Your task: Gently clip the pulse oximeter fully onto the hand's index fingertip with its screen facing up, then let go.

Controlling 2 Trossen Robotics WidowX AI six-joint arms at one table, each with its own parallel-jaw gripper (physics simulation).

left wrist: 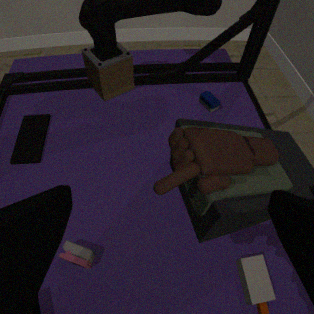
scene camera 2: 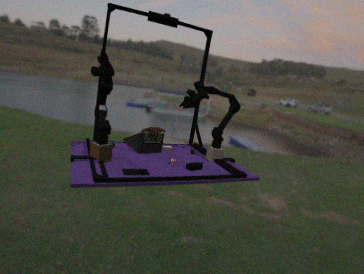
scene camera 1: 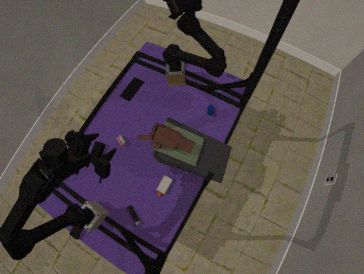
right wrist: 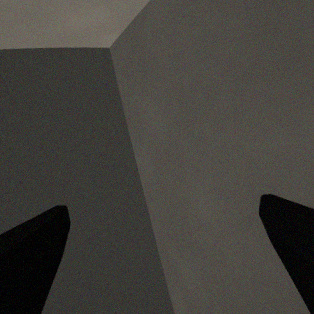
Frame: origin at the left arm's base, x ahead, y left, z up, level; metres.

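Where they show: left gripper, fingertip midpoint: (left wrist: 172, 198) (scene camera 2: 181, 107) (scene camera 1: 107, 141); right gripper, fingertip midpoint: (scene camera 2: 104, 52) (right wrist: 165, 210); left arm's base, link origin: (scene camera 2: 216, 147) (scene camera 1: 87, 216); right arm's base, link origin: (left wrist: 106, 51) (scene camera 2: 101, 142) (scene camera 1: 175, 66).
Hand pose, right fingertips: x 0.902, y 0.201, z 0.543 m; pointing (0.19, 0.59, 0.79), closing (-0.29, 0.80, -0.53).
Observation:
Things, the pixels of their top centre, and the offset from my right fingertips.
- small white-and-pink object, top centre: (left wrist: 74, 252) (scene camera 1: 120, 139) (scene camera 2: 173, 159) dz -0.617, dx -0.522, dy -0.061 m
- white box, top centre: (left wrist: 259, 283) (scene camera 1: 163, 186) dz -0.621, dx -0.573, dy -0.388 m
- blue object, top centre: (left wrist: 210, 96) (scene camera 1: 210, 109) dz -0.616, dx -0.111, dy -0.349 m
- black flat pad, top centre: (left wrist: 30, 136) (scene camera 2: 135, 171) (scene camera 1: 131, 88) dz -0.640, dx -0.245, dy +0.111 m
- dark cylinder, top centre: (scene camera 1: 133, 215) dz -0.621, dx -0.774, dy -0.356 m
- black box, top centre: (scene camera 1: 95, 151) (scene camera 2: 194, 164) dz -0.613, dx -0.653, dy +0.010 m
A small white-and-pink object (scene camera 1: 121, 140) (scene camera 2: 173, 162) (left wrist: 78, 254), apparently the pulse oximeter, lies on the purple mat, apart from the hand. Its screen cannot be made out. The brown hand (scene camera 1: 167, 136) (left wrist: 225, 150) rests on a grey-green sloped stand. Its index finger (scene camera 1: 145, 137) (left wrist: 176, 178) sticks out past the stand's edge, with nothing on its tip. My left gripper (scene camera 1: 106, 142) (left wrist: 172, 198) is open and empty, high above the mat; the white-and-pink object shows beside its left finger in the left wrist view. My right gripper (right wrist: 165, 210) is open and empty, facing bare walls.
A white box (scene camera 1: 165, 184) (left wrist: 257, 280) with an orange end lies near the stand (scene camera 1: 217, 157) (left wrist: 235, 217). A blue object (scene camera 1: 210, 110) (left wrist: 210, 100), a black flat pad (scene camera 1: 132, 89) (left wrist: 31, 139), a dark cylinder (scene camera 1: 133, 215) and a black box (scene camera 2: 194, 166) also lie on the mat. Black frame bars edge it.

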